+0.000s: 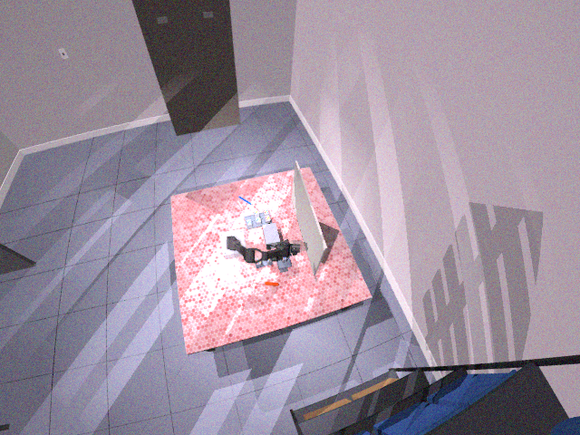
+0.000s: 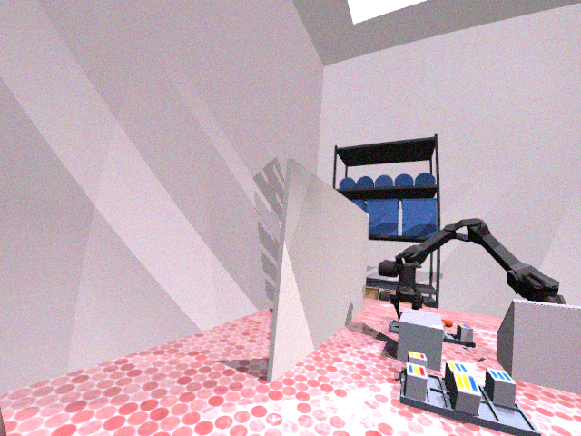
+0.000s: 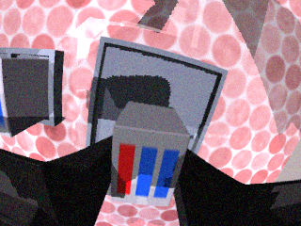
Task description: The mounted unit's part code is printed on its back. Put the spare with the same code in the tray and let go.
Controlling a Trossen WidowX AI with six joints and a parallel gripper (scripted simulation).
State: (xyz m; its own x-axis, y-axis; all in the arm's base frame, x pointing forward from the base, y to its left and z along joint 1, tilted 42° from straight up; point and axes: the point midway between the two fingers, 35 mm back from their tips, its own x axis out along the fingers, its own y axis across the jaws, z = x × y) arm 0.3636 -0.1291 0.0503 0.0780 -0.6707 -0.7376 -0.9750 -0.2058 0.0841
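Right now my gripper tip is 20 mm above the grey-blue tray. From my gripper tip the other things lie so: tall white panel 200 mm to the left, 200 mm above, 180 mm ahead; mounted unit 190 mm to the left, 70 mm behind, 30 mm above; grey rack 360 mm to the left, 160 mm behind, 20 mm below.
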